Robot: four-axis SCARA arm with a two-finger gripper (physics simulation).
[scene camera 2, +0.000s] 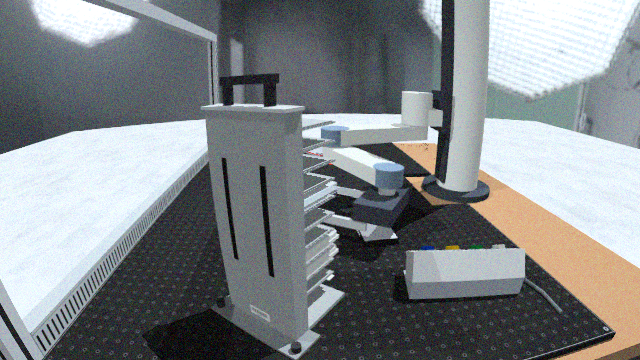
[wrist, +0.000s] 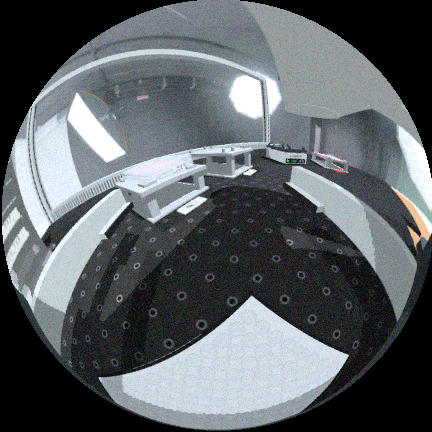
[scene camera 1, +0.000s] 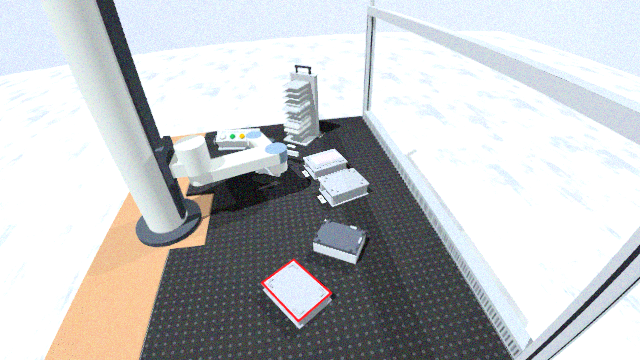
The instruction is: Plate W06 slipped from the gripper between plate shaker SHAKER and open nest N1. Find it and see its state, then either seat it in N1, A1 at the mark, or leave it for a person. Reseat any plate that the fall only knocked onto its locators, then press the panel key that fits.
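Frame: origin at the arm's base, x ahead, y left, z up, level; metres.
Seen in the pictures: gripper, fingertip midpoint: (wrist: 204, 182) (scene camera 1: 289, 164); arm's base, origin of the base link: (scene camera 2: 455, 189) (scene camera 1: 169, 222).
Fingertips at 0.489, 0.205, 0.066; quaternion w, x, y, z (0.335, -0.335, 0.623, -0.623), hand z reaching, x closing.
Offsets run from my fingertips to a thing's top centre, as dx, dy, dz. "pt": to the spot under its first point.
My gripper (scene camera 2: 344, 205) (wrist: 204, 182) is open, low over the mat, with no plate between its fingers. A pale plate @(-0.115, +0.083, -0.039) (scene camera 2: 377, 233) (wrist: 235, 365) with faint round wells lies flat on the mat under the gripper body; I can read no label on it. In scene camera 1 the arm hides it. An open nest @(+0.201, -0.169, +0.013) (scene camera 1: 344, 185) (wrist: 229, 161) with corner pins holds no plate; its tag is too small to read. The dark-topped shaker @(pt +0.124, -0.452, +0.002) (scene camera 1: 339, 237) (wrist: 286, 155) stands beyond it. The panel @(-0.238, +0.315, +0.031) (scene camera 1: 232, 144) (scene camera 2: 465, 274) has white, green, yellow and blue keys.
Another nest @(pt +0.156, -0.012, -0.048) (scene camera 1: 325, 170) (wrist: 165, 200) bears a pinkish plate @(+0.161, +0.011, +0.014) (scene camera 1: 327, 157) (wrist: 159, 168); whether it sits fully down is unclear. A tall plate rack (scene camera 1: 314, 105) (scene camera 2: 255, 200) stands near the gripper. A red-edged stand (scene camera 1: 296, 291) (wrist: 330, 162) is past the shaker. A framed window runs along one side.
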